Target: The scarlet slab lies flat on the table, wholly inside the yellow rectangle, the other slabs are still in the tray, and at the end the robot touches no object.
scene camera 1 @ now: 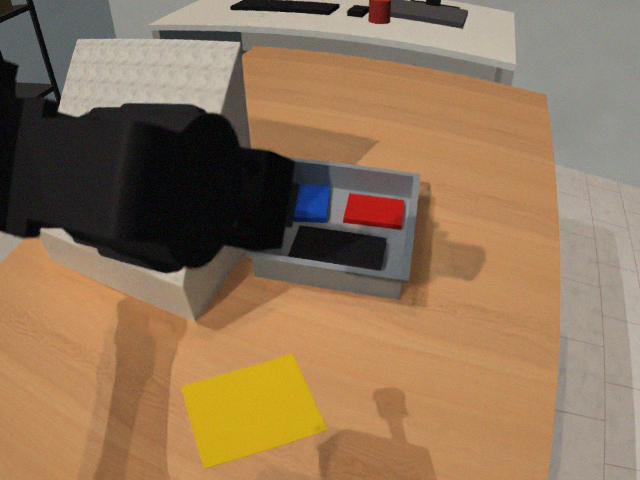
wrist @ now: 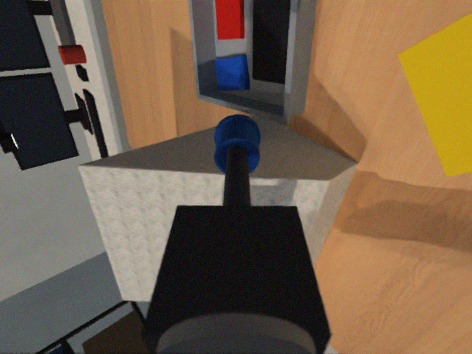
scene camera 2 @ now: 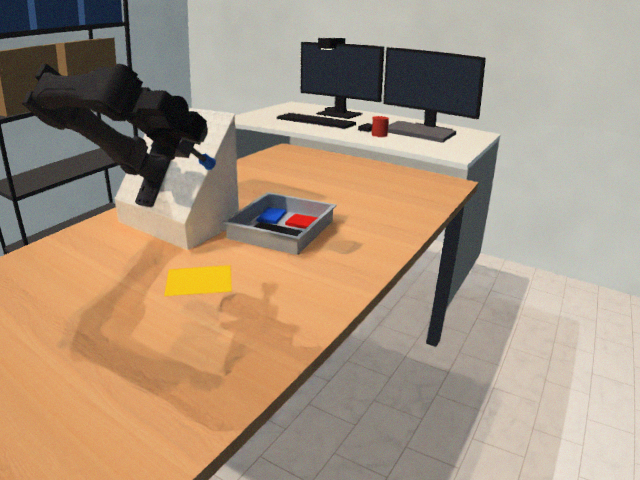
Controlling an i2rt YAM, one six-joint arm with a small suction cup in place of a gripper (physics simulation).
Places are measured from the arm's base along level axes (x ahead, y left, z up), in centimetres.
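Pixels of known places: hand, tool point: (wrist: 237,136) (scene camera 2: 210,164); arm's base, link origin: (scene camera 2: 157,172).
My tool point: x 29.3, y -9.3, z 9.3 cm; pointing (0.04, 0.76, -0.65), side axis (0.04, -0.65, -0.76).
For each thing: its top centre in the pictures, then the offset to it from my tool point. "pt": a spot on its surface instead.
- scarlet slab, top centre: (scene camera 1: 374,208) (wrist: 227,8) (scene camera 2: 305,220) dz -23.8, dx +6.1, dy +30.7 cm
- grey tray, top centre: (scene camera 1: 341,209) (wrist: 233,39) (scene camera 2: 281,212) dz -20.0, dx +2.2, dy +24.4 cm
- blue slab, top centre: (scene camera 1: 310,200) (wrist: 229,74) (scene camera 2: 271,213) dz -23.8, dx -4.6, dy +29.5 cm
- larger black slab, top centre: (scene camera 1: 336,252) (wrist: 274,35) (scene camera 2: 273,233) dz -23.7, dx +3.2, dy +18.9 cm
- yellow rectangle, surface spot: (scene camera 1: 253,410) (scene camera 2: 199,280) pt dz -25.0, dx +1.4, dy -8.2 cm
The scarlet slab (scene camera 1: 374,210) (scene camera 2: 301,221) (wrist: 230,19) lies flat in the grey tray (scene camera 1: 328,282) (scene camera 2: 262,241) (wrist: 298,65). A blue slab (scene camera 1: 313,203) (scene camera 2: 271,215) (wrist: 232,73) and a larger black slab (scene camera 1: 338,248) (scene camera 2: 278,228) (wrist: 270,42) lie in the tray with it. The yellow rectangle (scene camera 1: 253,410) (scene camera 2: 199,280) (wrist: 445,95) lies bare on the table. My gripper, a blue suction cup (scene camera 2: 207,161) (wrist: 237,137), is open, holds nothing and hangs in the air above the white block, beside the tray. In scene camera 1 the arm hides the cup.
A white block with a sloping top (scene camera 1: 149,72) (scene camera 2: 211,180) (wrist: 120,225) stands right beside the tray. A white desk (scene camera 1: 330,37) (scene camera 2: 258,116) with monitors, a keyboard and a red cup (scene camera 1: 379,11) (scene camera 2: 379,126) (wrist: 72,54) stands behind the table. A shelf rack (scene camera 2: 127,51) is at the left.
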